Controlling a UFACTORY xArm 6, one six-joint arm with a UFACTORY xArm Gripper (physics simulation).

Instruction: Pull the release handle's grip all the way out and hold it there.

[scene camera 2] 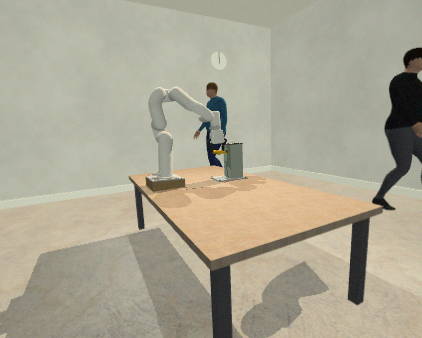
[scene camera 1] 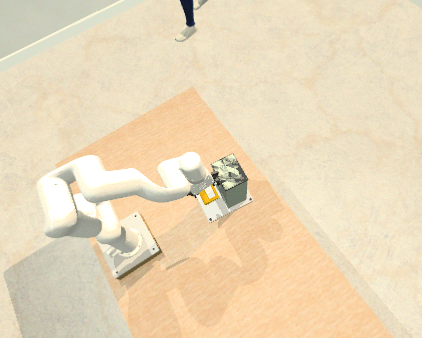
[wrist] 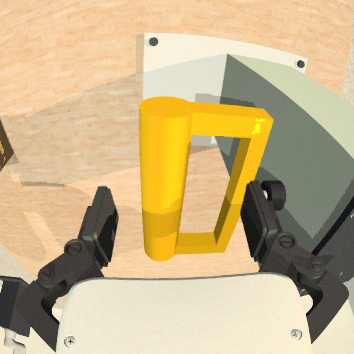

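Observation:
The release handle is a yellow loop (scene camera 1: 205,199) (scene camera 2: 219,152) with a thick round grip bar (wrist: 164,165) on its side away from the grey-green housing (scene camera 1: 236,196) (scene camera 2: 234,161) (wrist: 292,150). The loop stands out from the housing's side, above a white base plate (scene camera 1: 215,212) (wrist: 185,48). My gripper (scene camera 1: 203,185) (scene camera 2: 217,146) (wrist: 178,199) is open, pointing down, its fingers on either side of the loop. In the wrist view the left finger is apart from the grip bar; the right one is between loop and housing, partly covering a black round collar (wrist: 276,195). The loop's rod is hidden.
The housing's dark-patterned top (scene camera 1: 229,171) is close beside the right finger. The arm's base plate (scene camera 1: 147,240) (scene camera 2: 165,178) stands on the wooden table (scene camera 1: 280,280) (scene camera 2: 280,210). Two people (scene camera 2: 216,112) (scene camera 2: 403,115) are beyond the table.

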